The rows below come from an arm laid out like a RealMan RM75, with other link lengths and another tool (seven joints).
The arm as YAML. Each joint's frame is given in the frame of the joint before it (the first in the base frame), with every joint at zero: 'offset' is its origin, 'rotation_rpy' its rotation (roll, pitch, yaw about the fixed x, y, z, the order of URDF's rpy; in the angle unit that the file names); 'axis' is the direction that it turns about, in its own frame. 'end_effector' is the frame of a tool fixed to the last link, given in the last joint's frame.
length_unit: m
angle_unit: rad
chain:
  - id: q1
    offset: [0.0, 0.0, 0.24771]
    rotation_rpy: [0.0, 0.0, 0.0]
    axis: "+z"
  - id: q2
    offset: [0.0, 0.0, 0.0]
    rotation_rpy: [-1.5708, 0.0, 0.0]
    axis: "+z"
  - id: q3
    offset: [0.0, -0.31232, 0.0]
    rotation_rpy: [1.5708, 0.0, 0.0]
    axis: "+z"
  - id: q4
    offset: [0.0, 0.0, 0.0]
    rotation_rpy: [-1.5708, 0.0, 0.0]
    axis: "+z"
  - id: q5
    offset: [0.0, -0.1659, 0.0]
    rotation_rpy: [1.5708, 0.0, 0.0]
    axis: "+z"
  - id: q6
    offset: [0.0, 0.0, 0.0]
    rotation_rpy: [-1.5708, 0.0, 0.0]
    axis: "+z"
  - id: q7
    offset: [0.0, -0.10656, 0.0]
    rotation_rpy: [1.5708, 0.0, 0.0]
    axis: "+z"
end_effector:
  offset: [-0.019, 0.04, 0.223]
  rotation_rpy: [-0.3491, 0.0, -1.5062]
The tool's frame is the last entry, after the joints.
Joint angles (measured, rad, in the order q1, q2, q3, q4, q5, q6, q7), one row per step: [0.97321 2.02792 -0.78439 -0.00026 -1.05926 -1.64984 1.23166]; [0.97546 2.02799 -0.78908 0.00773 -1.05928 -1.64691 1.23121]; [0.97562 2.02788 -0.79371 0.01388 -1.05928 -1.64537 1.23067]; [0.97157 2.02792 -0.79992 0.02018 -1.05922 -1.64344 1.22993]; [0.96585 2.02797 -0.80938 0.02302 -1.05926 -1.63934 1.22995]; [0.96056 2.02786 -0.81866 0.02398 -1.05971 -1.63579 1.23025]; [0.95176 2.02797 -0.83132 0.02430 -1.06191 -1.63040 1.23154]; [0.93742 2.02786 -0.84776 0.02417 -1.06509 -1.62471 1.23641]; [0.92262 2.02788 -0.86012 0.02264 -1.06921 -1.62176 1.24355]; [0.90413 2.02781 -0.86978 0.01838 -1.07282 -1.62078 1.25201]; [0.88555 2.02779 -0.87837 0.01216 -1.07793 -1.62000 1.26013]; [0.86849 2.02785 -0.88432 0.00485 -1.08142 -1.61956 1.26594]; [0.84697 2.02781 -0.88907 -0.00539 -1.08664 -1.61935 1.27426]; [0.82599 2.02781 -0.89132 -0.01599 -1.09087 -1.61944 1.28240]
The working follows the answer.
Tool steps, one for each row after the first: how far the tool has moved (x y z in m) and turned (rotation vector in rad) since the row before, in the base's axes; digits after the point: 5 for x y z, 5 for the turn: [0.00022 0.00030 -0.00290 -0.00814 -0.00401 -0.00318]; [0.00083 0.00000 -0.00236 -0.00644 -0.00367 -0.00293]; [0.00277 0.00011 -0.00293 -0.00726 -0.00500 -0.00686]; [0.00335 0.00005 -0.00373 -0.00707 -0.00877 -0.00685]; [0.00291 -0.00026 -0.00339 -0.00590 -0.00887 -0.00470]; [0.00462 -0.00053 -0.00506 -0.00917 -0.01313 -0.00730]; [0.00721 -0.00094 -0.00615 -0.01437 -0.01542 -0.01164]; [0.00689 -0.00127 -0.00458 -0.01392 -0.01067 -0.01096]; [0.00792 -0.00124 -0.00292 -0.01142 -0.00699 -0.01305]; [0.00763 -0.00161 -0.00277 -0.01016 -0.00739 -0.01139]; [0.00669 -0.00122 -0.00151 -0.00520 -0.00526 -0.01004]; [0.00822 -0.00141 -0.00113 -0.00559 -0.00484 -0.01290]; [0.00783 -0.00104 -0.00012 -0.00325 -0.00242 -0.01339]
Tool pose at each row, in the base's axes (x y z in m, rotation vector in rad; rounded; the steps above come from the unrounded poses): [-0.07435 0.44935 -0.00708 -1.97013 -1.08620 0.86015]; [-0.07413 0.44964 -0.00999 -1.98057 -1.08318 0.86055]; [-0.07330 0.44964 -0.01234 -1.98930 -1.08062 0.86018]; [-0.07052 0.44976 -0.01527 -2.00103 -1.07432 0.85710]; [-0.06718 0.44981 -0.01901 -2.01495 -1.07015 0.85040]; [-0.06426 0.44955 -0.02239 -2.02713 -1.06860 0.84387]; [-0.05964 0.44903 -0.02745 -2.04563 -1.06578 0.83424]; [-0.05243 0.44809 -0.03361 -2.07143 -1.05815 0.82373]; [-0.04554 0.44683 -0.03819 -2.09362 -1.04868 0.81764]; [-0.03763 0.44559 -0.04111 -2.11216 -1.03528 0.81229]; [-0.03000 0.44398 -0.04388 -2.12923 -1.02411 0.80642]; [-0.02331 0.44276 -0.04539 -2.14029 -1.01429 0.79990]; [-0.01509 0.44135 -0.04652 -2.15237 -1.00085 0.79266]; [-0.00726 0.44031 -0.04663 -2.16108 -0.98603 0.78604]

